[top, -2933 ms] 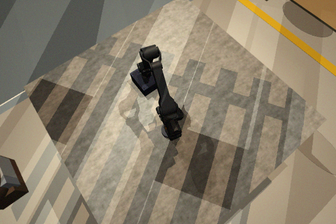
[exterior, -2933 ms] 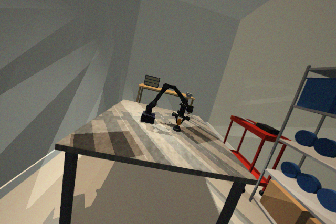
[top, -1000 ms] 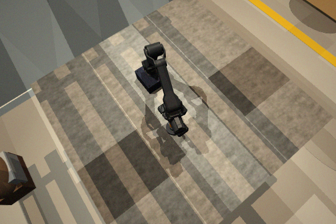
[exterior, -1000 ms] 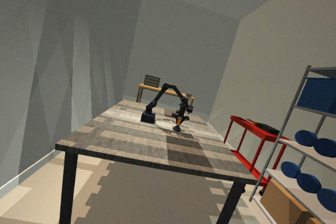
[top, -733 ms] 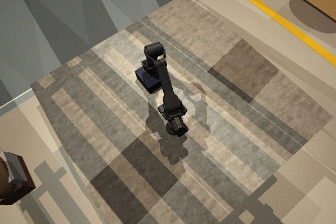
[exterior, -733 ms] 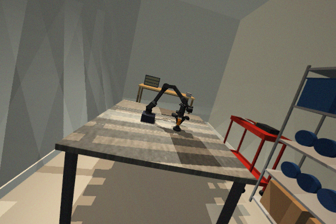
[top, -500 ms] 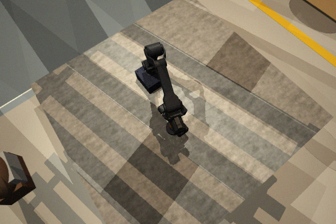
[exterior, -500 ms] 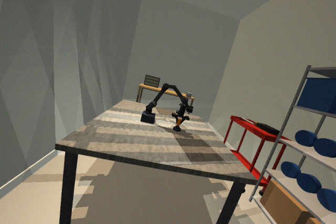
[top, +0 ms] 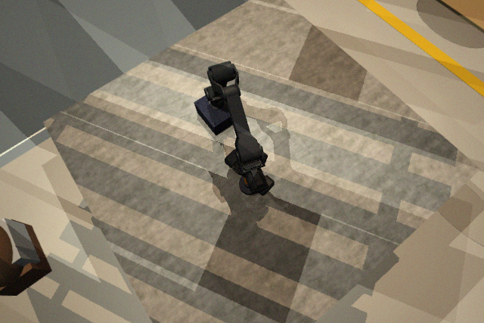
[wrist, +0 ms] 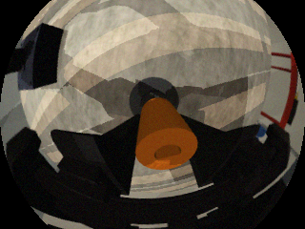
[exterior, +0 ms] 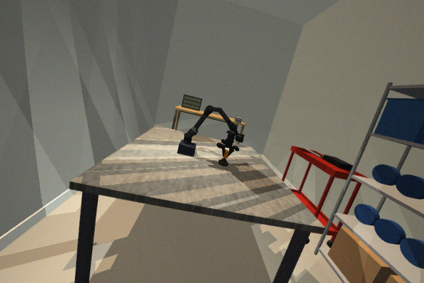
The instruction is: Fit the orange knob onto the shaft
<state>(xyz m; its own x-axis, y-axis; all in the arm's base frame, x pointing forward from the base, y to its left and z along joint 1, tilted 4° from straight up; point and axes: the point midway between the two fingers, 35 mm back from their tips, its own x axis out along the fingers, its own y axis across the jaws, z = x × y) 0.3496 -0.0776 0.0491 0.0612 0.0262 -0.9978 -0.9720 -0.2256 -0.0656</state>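
Right now the orange knob is 20 mm above my gripper tip. Also, from my gripper tip: round pedestal 40 mm below.
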